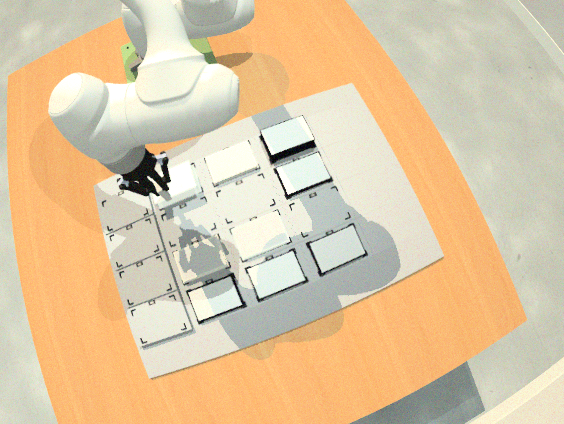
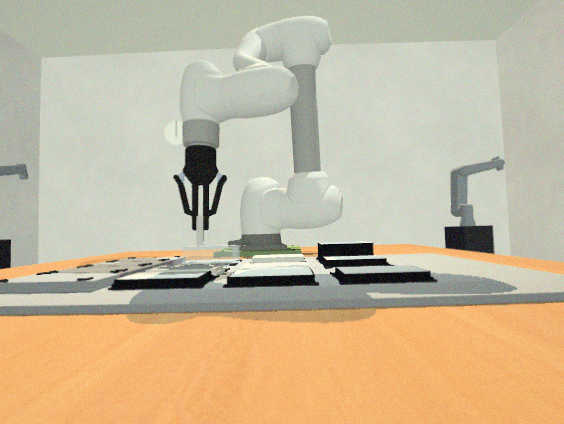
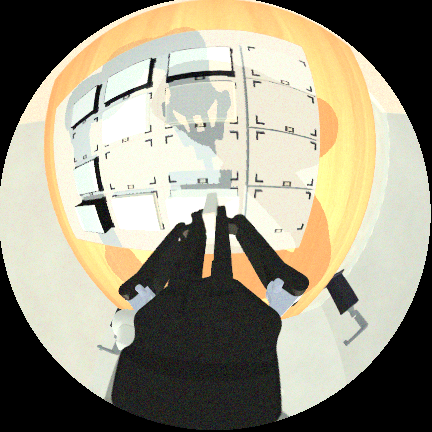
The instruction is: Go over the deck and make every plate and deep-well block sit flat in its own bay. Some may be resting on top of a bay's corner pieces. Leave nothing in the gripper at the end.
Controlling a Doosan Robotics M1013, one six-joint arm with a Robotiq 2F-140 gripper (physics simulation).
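Places are measured from the arm's base along level axes (x ahead, y left, z up), in metres.
Where they show: gripper, between the fingertips: (image 1: 167,195) (image 2: 200,245) (image 3: 213,200); arm's base, origin of its link: (image 2: 261,248).
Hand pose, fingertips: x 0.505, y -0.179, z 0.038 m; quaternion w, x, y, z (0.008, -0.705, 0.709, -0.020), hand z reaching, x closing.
Each offset is from my fingertips to the top centre of the thing. Level surfaces: height alone.
My gripper (image 1: 162,192) (image 2: 200,227) (image 3: 213,200) is shut, with a thin pale piece at its fingertips, above a clear-white block {0.030 m back, 0.025 m left, 0.002 m down} (image 1: 184,181) (image 2: 212,248) at the deck's back left. Other pale plates or blocks include one at back centre (image 1: 232,162) (image 3: 137,211), one in the middle (image 1: 260,235) (image 3: 125,120) and a clear one in shadow (image 1: 202,260) (image 3: 200,102). A tall black-sided block {0.016 m ahead, 0.350 m left, 0.005 m down} (image 1: 287,135) (image 2: 345,248) is at the back right, with a black-rimmed plate {0.121 m ahead, 0.335 m left, 0.033 m down} (image 1: 303,174) in front. Three black-rimmed plates {0.285 m ahead, 0.021 m right, 0.033 m down} (image 1: 216,299) {0.309 m ahead, 0.141 m left, 0.033 m down} (image 1: 276,275) {0.333 m ahead, 0.303 m left, 0.033 m down} (image 1: 337,249) form the front row. Exact seating of the pale pieces is unclear.
The grey deck (image 1: 375,190) (image 2: 450,300) lies on the wooden table {0.057 m down} (image 1: 410,350) (image 2: 280,370). Raised panels with corner pieces line its left side. The green base plate (image 1: 203,47) and arm base stand behind the deck. Arm shadows cross the deck.
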